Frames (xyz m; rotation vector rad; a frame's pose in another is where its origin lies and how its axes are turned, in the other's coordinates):
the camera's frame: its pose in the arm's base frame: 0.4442 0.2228 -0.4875 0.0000 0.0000 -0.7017
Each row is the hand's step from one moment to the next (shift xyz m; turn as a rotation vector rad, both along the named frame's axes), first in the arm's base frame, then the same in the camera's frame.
Working: the arm's base frame: its pose in the camera's frame: -0.1954 -0.4569 0.4875 0.0000 0.0000 0.7017

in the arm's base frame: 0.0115 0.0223 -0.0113 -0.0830 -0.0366 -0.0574
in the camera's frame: -0.0056 0.0245 -0.0113 -0.0398 -0.0815 -0.0574
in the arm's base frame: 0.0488 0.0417 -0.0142 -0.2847 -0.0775 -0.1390
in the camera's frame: 0.0104 0.0633 -0.0142 -0.1674 -0.2430 -0.1390
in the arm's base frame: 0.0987 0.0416 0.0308 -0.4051 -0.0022 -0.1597
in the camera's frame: 0.0485 0.0955 0.0308 -0.3080 -0.2632 -0.1597
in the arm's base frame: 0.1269 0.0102 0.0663 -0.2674 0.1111 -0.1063
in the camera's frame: 0.0903 0.0897 0.0663 -0.2759 -0.0878 -0.1063
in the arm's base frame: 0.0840 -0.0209 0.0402 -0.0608 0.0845 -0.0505
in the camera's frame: 0.0776 0.0383 0.0402 -0.1010 0.0253 -0.0505
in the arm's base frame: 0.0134 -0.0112 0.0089 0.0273 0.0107 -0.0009
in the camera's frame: 0.0175 0.0001 0.0089 0.0139 0.0258 -0.0009
